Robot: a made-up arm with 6 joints. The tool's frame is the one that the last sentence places. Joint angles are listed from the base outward.
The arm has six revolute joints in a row. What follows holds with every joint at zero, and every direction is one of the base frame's.
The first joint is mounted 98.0 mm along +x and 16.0 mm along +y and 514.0 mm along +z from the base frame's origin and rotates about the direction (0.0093, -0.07, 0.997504).
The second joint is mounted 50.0 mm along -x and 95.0 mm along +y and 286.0 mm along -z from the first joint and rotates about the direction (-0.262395, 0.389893, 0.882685).
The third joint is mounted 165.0 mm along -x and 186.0 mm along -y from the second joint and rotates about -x.
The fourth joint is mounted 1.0 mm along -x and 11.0 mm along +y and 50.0 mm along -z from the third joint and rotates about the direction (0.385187, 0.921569, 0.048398).
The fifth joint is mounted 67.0 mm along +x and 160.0 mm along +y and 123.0 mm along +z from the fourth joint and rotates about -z.
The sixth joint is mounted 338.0 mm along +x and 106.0 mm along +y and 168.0 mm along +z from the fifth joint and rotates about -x.
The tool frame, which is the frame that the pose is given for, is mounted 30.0 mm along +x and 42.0 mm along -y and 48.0 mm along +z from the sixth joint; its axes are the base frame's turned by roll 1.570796, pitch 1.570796 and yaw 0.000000 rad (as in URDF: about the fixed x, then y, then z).
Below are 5 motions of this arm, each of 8 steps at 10 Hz.
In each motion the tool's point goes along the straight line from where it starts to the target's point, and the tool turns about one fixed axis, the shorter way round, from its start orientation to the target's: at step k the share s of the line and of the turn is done. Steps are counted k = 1, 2, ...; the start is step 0. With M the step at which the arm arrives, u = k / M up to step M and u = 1 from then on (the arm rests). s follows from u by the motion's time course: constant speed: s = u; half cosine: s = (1 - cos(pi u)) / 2; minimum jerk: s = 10 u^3 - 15 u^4 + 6 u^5.
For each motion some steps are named. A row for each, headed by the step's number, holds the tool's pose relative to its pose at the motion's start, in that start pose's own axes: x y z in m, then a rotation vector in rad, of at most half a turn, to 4 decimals.
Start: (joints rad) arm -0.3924 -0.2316 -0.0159 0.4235 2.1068 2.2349
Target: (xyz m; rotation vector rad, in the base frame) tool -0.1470 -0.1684 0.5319 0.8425 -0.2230 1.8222
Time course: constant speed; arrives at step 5
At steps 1, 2, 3, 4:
1: 0.0316 -0.0208 0.0100 0.0301 0.0688 -0.0463
2: 0.0631 -0.0415 0.0200 0.0602 0.1376 -0.0926
3: 0.0947 -0.0623 0.0301 0.0904 0.2065 -0.1389
4: 0.1262 -0.0830 0.0401 0.1205 0.2753 -0.1852

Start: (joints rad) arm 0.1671 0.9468 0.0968 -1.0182 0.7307 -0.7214
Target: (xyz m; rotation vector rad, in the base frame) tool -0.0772 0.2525 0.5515 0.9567 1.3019 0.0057
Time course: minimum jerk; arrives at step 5
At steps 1, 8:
1: 0.0097 -0.0060 -0.0065 -0.0166 -0.0153 -0.0124
8: 0.1679 -0.1028 -0.1129 -0.2870 -0.2644 -0.2137

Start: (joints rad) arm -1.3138 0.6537 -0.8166 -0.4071 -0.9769 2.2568
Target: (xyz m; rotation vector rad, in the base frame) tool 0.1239 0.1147 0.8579 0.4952 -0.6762 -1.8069
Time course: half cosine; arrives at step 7
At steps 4, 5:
4: 0.0629 -0.1012 0.0655 0.1979 0.1286 -0.1637
5: 0.0835 -0.1344 0.0870 0.2628 0.1708 -0.2173

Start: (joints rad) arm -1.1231 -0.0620 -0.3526 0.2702 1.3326 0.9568
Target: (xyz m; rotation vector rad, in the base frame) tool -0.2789 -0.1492 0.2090 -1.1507 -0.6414 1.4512
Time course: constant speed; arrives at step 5
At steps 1, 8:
1: 0.0326 0.0203 -0.0118 -0.0908 0.0626 -0.0794
8: 0.1629 0.1015 -0.0591 -0.4541 0.3129 -0.3968

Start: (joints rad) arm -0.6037 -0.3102 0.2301 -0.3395 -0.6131 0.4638
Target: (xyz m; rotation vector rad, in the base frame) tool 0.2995 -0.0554 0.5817 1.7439 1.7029 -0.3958
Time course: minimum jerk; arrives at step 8
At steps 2, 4, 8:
2: 0.0256 0.0019 0.0349 -0.0350 0.1898 0.0129
4: 0.1238 0.0090 0.1688 -0.1689 0.9168 0.0622
8: 0.2477 0.0181 0.3376 -0.3378 1.8337 0.1243

